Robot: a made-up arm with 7 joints. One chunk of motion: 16 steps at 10 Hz.
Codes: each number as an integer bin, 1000 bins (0 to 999) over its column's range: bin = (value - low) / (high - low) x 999, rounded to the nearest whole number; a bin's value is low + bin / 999 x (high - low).
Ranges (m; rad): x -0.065..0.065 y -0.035..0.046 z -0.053..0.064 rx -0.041..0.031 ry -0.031..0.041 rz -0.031..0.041
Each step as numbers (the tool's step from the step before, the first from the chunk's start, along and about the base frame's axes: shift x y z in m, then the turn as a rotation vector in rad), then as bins.
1 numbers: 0.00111 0.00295 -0.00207 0.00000 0.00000 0.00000
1 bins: 508 468 435 569 430 430
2 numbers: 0.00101 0.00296 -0.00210 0.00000 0.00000 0.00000
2 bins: 507 468 435 569 430 430
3 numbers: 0.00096 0.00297 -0.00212 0.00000 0.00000 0.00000
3 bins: 507 468 434 569 430 430
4 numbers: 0.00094 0.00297 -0.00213 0.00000 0.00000 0.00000
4 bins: 507 468 434 569 430 430
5 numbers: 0.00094 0.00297 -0.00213 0.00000 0.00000 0.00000
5 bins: 507 468 434 569 430 430
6 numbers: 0.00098 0.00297 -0.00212 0.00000 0.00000 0.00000
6 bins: 507 468 434 569 430 430
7 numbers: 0.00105 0.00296 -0.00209 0.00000 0.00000 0.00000
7 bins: 508 468 435 569 430 430
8 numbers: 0.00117 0.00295 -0.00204 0.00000 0.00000 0.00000
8 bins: 508 468 435 569 430 430
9 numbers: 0.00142 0.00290 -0.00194 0.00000 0.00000 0.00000
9 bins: 510 467 436 569 430 430
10 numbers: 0.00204 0.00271 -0.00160 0.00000 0.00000 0.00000
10 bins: 515 465 439 569 430 430
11 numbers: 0.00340 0.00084 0.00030 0.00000 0.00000 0.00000
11 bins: 526 442 455 569 430 430
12 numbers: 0.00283 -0.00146 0.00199 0.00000 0.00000 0.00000
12 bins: 521 414 470 569 430 430
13 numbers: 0.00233 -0.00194 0.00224 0.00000 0.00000 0.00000
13 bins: 517 408 472 569 430 430
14 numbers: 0.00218 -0.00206 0.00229 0.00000 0.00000 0.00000
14 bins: 516 406 472 569 430 430
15 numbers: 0.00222 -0.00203 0.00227 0.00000 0.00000 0.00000
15 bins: 517 407 472 569 430 430
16 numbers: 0.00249 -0.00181 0.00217 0.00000 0.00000 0.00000
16 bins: 519 409 471 569 430 430
